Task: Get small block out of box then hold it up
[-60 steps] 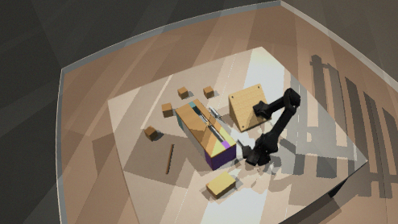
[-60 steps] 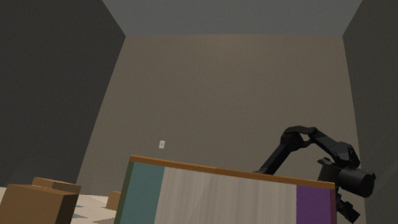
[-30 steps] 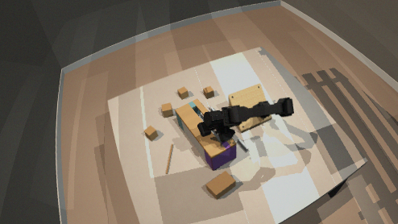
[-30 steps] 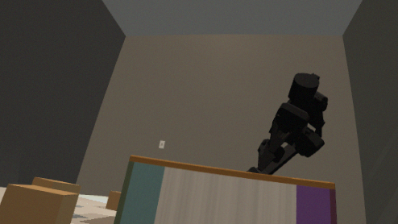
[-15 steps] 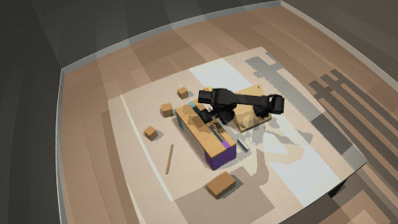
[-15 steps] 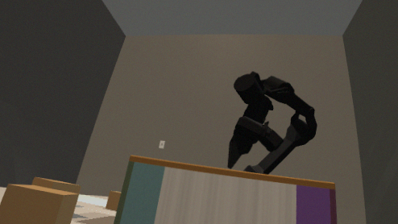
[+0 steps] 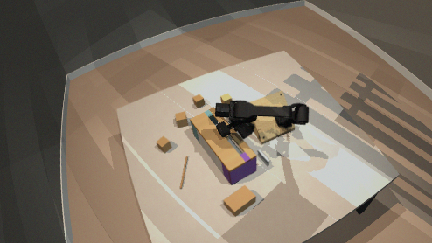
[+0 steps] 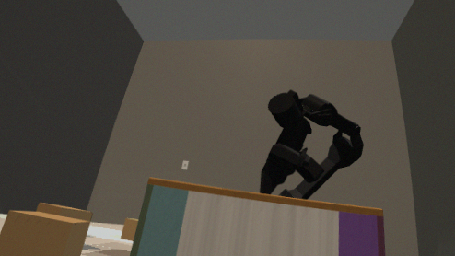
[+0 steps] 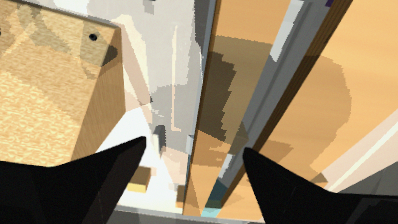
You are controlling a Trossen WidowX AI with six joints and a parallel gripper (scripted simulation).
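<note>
The long box is 7 cm below my gripper tip, 3 cm ahead of it and 1 cm to the right of it. The rest, counted from my gripper tip: thin stick: 30 cm ahead, 13 cm below, 1 cm to the left; tan carton: 31 cm to the left, 14 cm ahead, 11 cm below.
</note>
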